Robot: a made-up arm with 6 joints. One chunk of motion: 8 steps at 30 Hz.
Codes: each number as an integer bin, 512 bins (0 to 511) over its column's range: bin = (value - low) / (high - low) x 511, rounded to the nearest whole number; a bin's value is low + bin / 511 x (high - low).
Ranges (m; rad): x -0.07..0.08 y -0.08..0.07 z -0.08..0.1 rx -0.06..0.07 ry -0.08..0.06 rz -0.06..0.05
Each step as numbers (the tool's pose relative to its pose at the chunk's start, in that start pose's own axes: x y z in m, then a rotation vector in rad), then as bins.
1 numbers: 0.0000 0.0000 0.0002 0.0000 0.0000 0.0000
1 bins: 238 273 228 236 292 279
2 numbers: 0.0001 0.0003 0.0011 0.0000 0.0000 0.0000
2 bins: 239 274 230 236 292 279
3 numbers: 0.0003 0.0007 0.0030 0.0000 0.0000 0.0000
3 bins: 239 275 236 236 292 279
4 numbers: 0.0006 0.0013 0.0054 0.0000 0.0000 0.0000
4 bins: 241 277 242 236 292 279
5 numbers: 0.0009 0.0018 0.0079 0.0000 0.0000 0.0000
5 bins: 242 279 250 236 292 279
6 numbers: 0.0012 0.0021 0.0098 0.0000 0.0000 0.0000
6 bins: 243 280 255 236 292 279
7 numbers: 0.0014 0.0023 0.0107 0.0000 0.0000 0.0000
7 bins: 243 280 257 236 292 279
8 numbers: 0.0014 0.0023 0.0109 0.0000 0.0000 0.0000
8 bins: 243 280 258 236 292 279
